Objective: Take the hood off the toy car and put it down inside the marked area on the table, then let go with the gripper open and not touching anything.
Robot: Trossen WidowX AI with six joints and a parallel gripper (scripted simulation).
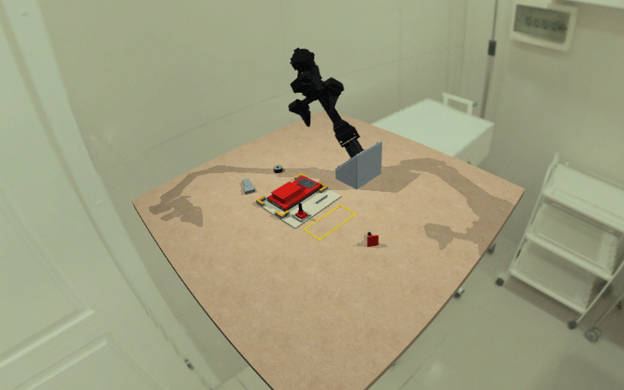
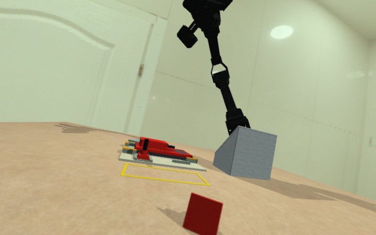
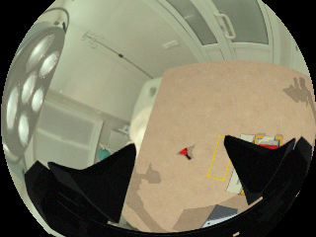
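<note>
Now: the red hood 30 mm behind my gripper tip, 210 mm to the right of it and 360 mm below it. The rest, counted from my gripper tip: grey base plate 50 mm behind, 190 mm to the right, 390 mm below.
</note>
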